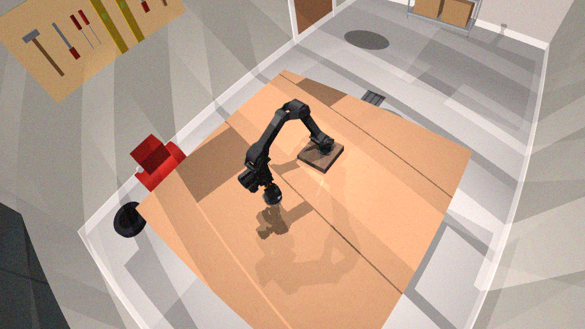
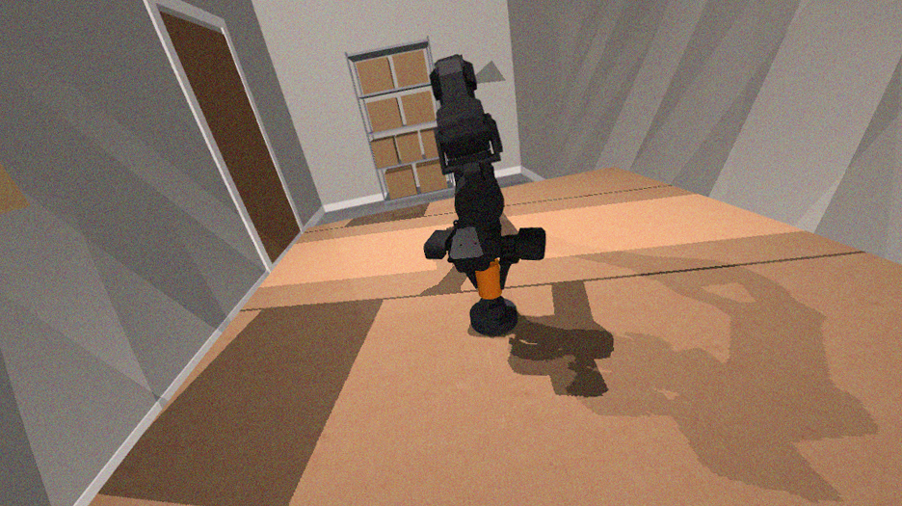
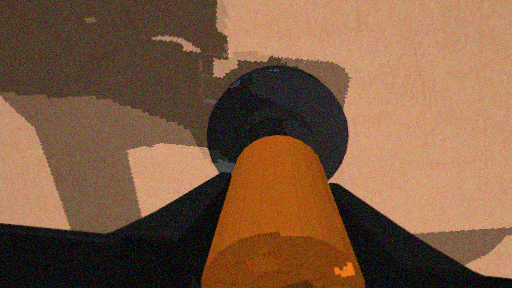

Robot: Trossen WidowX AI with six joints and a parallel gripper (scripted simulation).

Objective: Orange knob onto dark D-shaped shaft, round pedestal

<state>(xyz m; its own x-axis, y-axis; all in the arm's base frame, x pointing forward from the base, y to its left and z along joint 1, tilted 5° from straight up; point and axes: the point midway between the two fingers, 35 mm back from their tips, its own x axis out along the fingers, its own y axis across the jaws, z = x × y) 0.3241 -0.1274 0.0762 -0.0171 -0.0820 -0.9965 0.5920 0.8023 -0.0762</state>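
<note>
Right now the dark round pedestal is 40 mm below my gripper tip. Round my gripper tip: orange knob 20 mm above.
</note>
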